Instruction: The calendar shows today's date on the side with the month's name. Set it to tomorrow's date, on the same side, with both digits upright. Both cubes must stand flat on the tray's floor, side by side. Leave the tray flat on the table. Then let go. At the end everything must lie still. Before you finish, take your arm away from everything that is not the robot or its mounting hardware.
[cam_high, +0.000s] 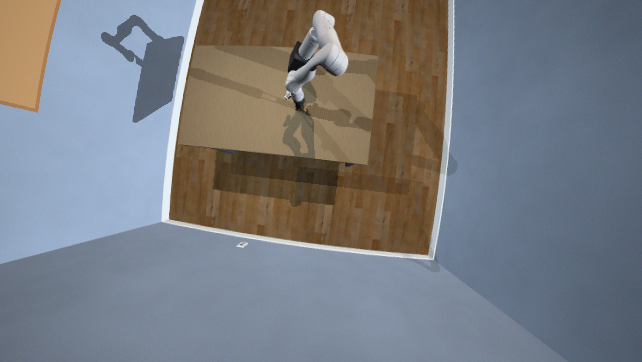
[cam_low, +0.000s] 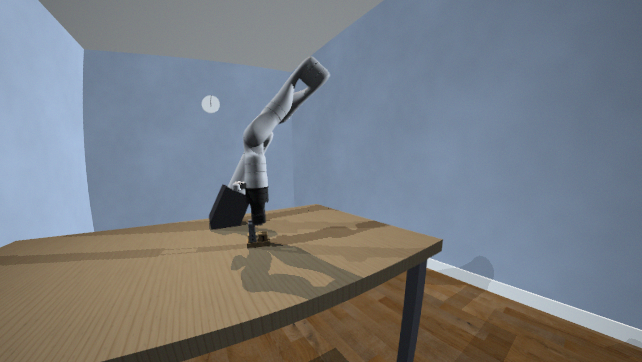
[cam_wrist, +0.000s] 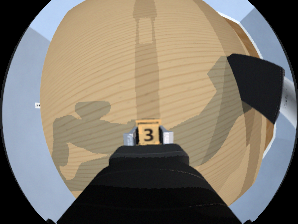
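Now: hand 30 mm above the wooden calendar tray and 20 mm to the right of it.
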